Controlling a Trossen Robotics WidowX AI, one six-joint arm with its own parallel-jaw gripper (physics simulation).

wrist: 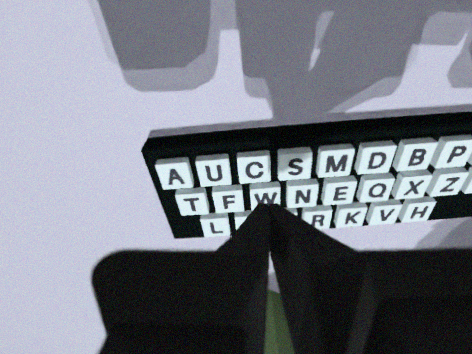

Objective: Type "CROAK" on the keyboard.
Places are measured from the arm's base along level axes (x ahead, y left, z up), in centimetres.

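Pixels of known places: gripper, fingertip midpoint: (267, 213).
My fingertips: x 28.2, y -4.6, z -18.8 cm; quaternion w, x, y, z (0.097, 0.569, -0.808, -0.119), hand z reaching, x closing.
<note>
Ahead of a thing's pixels: the offset from my fingertips to its middle. "pt": to the spot under its first point. Level surfaces: height alone.
A black keyboard @[pt dy +1.7, dx +2.8, dz -2.8 cm] (210, 142) with white lettered keys lies across the middle of the wrist view and runs out at the right edge. The C key @[dy +0.2, dx +0.9, dz -2.5 cm] (254, 170) shows in the top row, with the A key @[dy +4.1, dx +1.9, dz -2.5 cm] (173, 175) at the row's left end. The R key @[dy -2.2, dx -4.0, dz -2.5 cm] (318, 219) and the K key @[dy -4.2, dx -4.5, dz -2.5 cm] (350, 217) show in the bottom row. My gripper (267, 213) is shut and empty. Its tips overlap the lower part of the W key @[dy +0.2, dx -1.2, dz -2.5 cm] (262, 192) in the view and hide the O key and most of the I key. Whether they touch a key I cannot tell.
The pale table top @[dz -3.8 cm] (55, 175) surrounds the keyboard. Grey shadows of the arm fall on it behind the keyboard, and another lies at the lower right. A green patch (277, 325) shows between the fingers near the bottom edge.
</note>
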